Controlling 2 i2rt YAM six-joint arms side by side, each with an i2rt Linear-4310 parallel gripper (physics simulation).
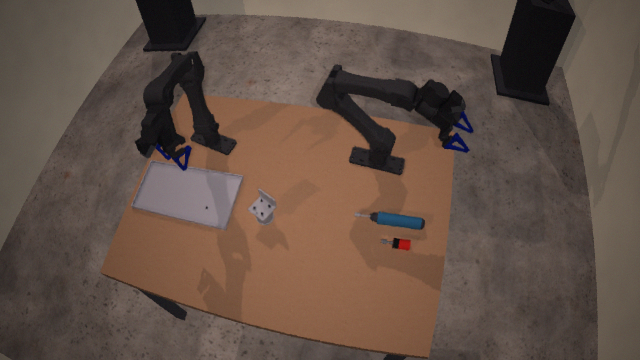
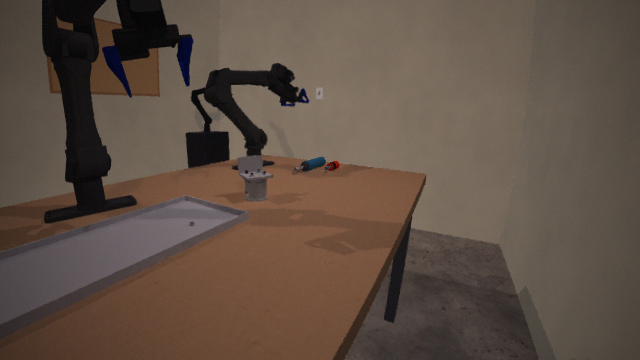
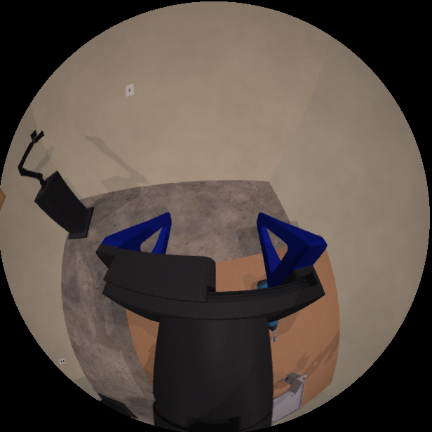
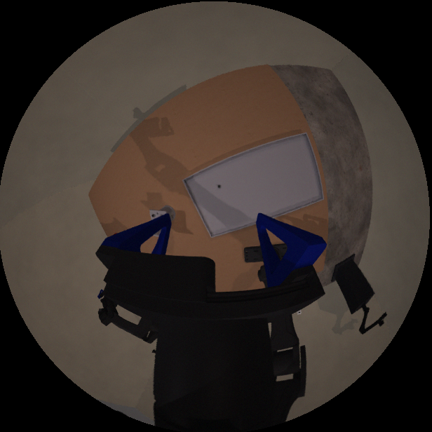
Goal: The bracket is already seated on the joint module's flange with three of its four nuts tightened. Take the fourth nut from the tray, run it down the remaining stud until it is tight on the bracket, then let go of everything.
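Frame: origin at the left arm's base, x back, y right, z up, level; centimetres.
Seen in the pictures: left gripper, fingertip midpoint: (image 1: 470, 141) (image 2: 301, 103); right gripper, fingertip midpoint: (image 1: 177, 164) (image 2: 160, 90); left arm's base, link origin: (image 1: 377, 161); right arm's base, link origin: (image 1: 213, 141) (image 2: 93, 209).
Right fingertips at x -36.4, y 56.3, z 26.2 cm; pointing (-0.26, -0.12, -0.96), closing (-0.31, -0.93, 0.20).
Observation:
Pixels of each thing's top centre, then the offset from my right fingertips to it. Level surfaces: height alone.
- small dark nut, top centre: (image 2: 191, 222) (image 1: 206, 207) dx -0.3, dy -3.8, dz -25.3 cm
- grey tray, top centre: (image 2: 126, 234) (image 1: 183, 191) dx +2.7, dy +7.9, dz -24.6 cm
- round joint module, top centre: (image 2: 255, 171) (image 1: 261, 206) dx +3.3, dy -25.5, dz -18.8 cm
- blue screwdriver, top centre: (image 1: 390, 216) (image 2: 310, 159) dx +13.5, dy -66.3, dz -22.1 cm
- table, surface height: dz -26.2 cm
A small dark nut (image 1: 206, 207) (image 2: 191, 224) (image 4: 219, 186) lies in the grey tray (image 1: 175, 220) (image 2: 186, 199) (image 4: 199, 208), towards the end nearer the bracket. The light grey bracket (image 1: 258, 206) (image 2: 250, 164) sits on the round joint module (image 1: 266, 219) (image 2: 256, 190) (image 4: 170, 212), with dark nuts or stud ends on its plate; which stud is bare cannot be told. My right gripper (image 1: 173, 157) (image 2: 159, 90) (image 4: 213, 217) is open and empty, high above the tray's back edge. My left gripper (image 1: 470, 141) (image 2: 296, 102) (image 3: 213, 216) is open and empty, raised beyond the table's right edge.
A blue screwdriver (image 1: 400, 220) (image 2: 314, 163) and a shorter red one (image 1: 403, 244) (image 2: 333, 165) lie on the right part of the table (image 1: 320, 300) (image 2: 300, 280). The joint module stands between them and the tray. Black pedestals (image 1: 167, 22) (image 1: 537, 45) stand on the floor behind.

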